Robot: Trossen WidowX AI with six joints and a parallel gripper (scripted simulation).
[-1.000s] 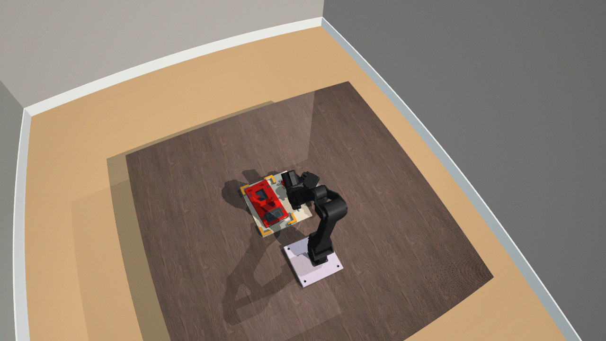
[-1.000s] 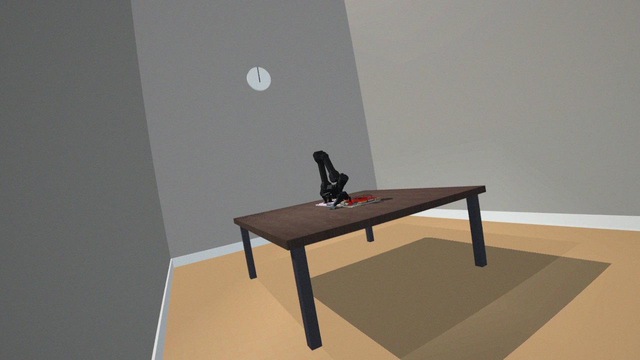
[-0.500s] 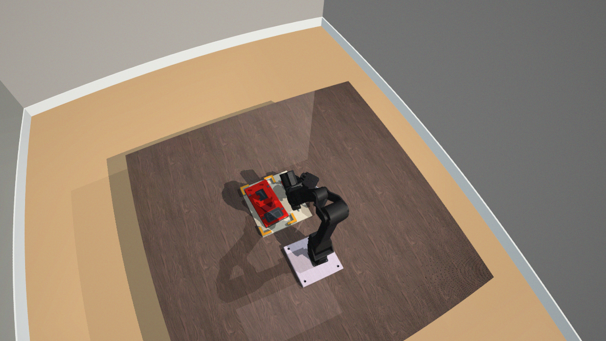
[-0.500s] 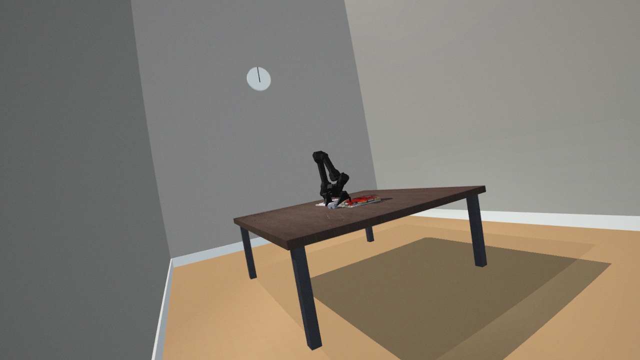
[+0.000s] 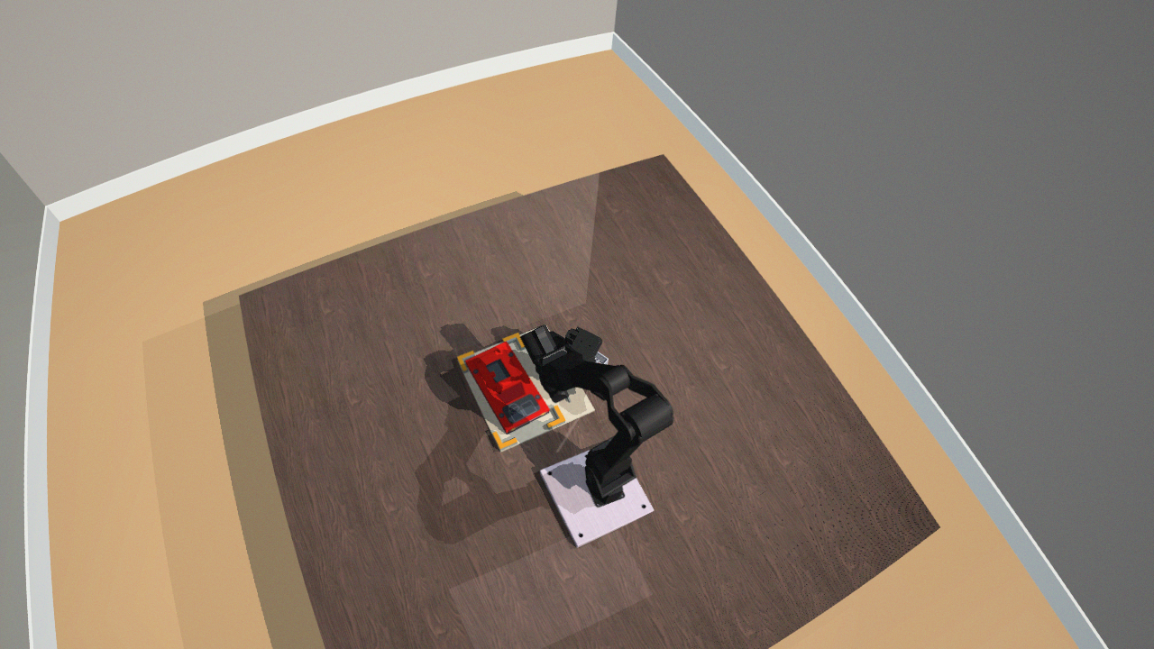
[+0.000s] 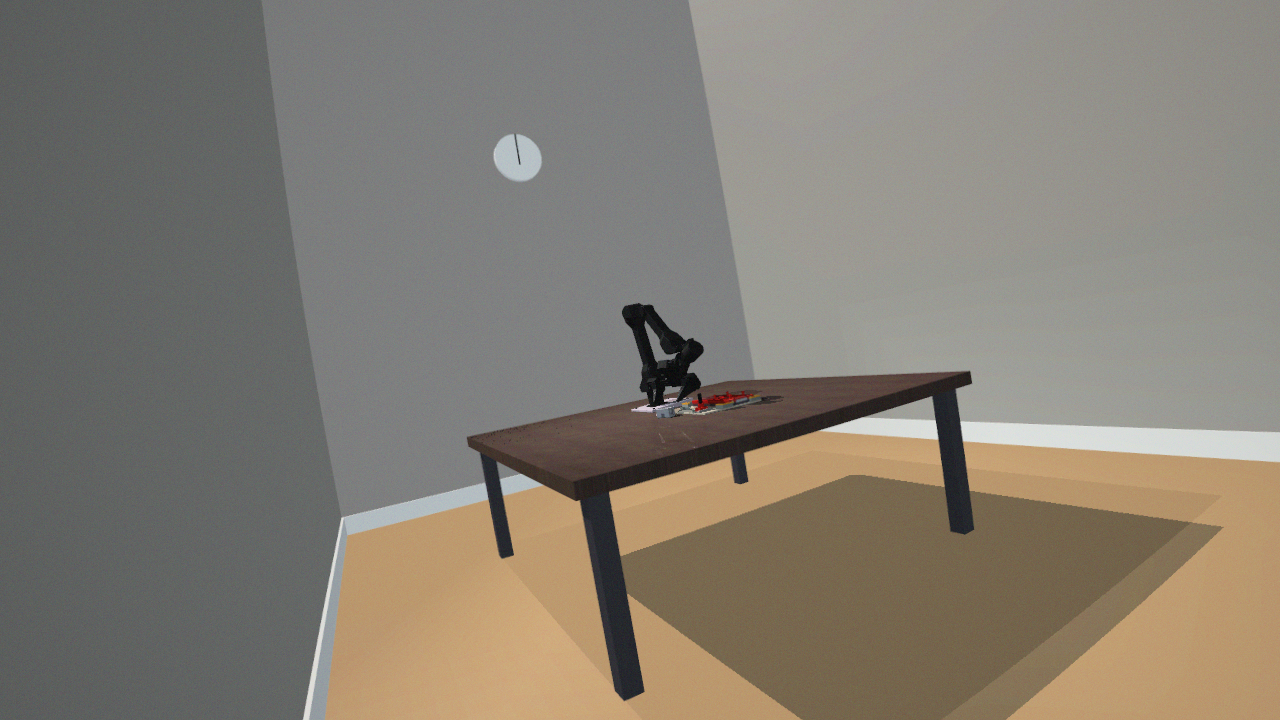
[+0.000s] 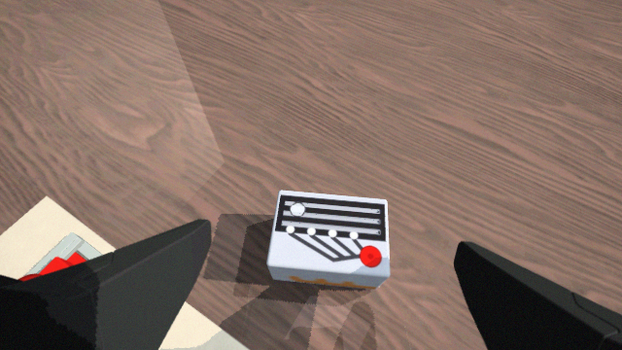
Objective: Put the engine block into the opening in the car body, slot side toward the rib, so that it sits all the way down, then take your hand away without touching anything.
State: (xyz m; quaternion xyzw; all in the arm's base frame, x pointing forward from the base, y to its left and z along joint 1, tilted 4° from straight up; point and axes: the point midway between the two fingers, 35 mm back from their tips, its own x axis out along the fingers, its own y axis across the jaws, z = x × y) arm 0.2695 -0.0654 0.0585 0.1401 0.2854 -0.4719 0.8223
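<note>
My gripper tip is now 3 cm above the engine block, 1 cm to the left of it and 1 cm short of it. The rest, counted from my gripper tip: dark post 9 cm ahead, 8 cm to the left, 1 cm below.
</note>
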